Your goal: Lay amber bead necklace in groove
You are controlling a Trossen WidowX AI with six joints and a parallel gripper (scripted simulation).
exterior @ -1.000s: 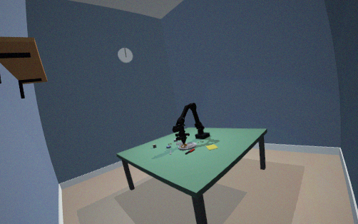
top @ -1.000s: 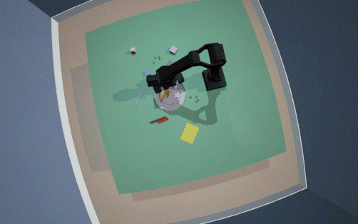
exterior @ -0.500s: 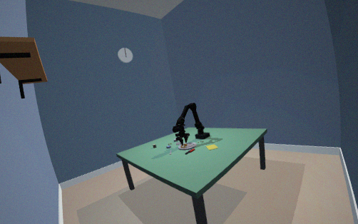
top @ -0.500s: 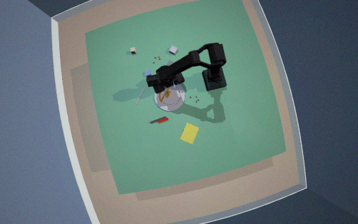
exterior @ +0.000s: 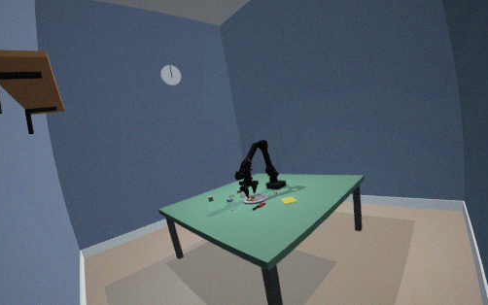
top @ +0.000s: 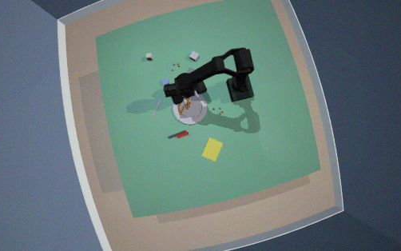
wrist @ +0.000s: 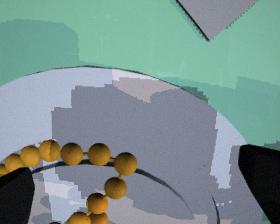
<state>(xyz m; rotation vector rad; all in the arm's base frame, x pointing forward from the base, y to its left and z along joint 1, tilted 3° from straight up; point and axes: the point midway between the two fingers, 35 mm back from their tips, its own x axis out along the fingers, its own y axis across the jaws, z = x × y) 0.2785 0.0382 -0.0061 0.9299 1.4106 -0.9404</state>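
Right now the round grey bead board is 60 mm to the left of my gripper tip and 10 mm below it. From my gripper tip the other things lie so: grey rod: 210 mm ahead, 60 mm to the left, 20 mm below; then blue block: 150 mm ahead, 100 mm to the right, 10 mm below; then grey plate: 10 mm behind, 120 mm to the right, 20 mm below.
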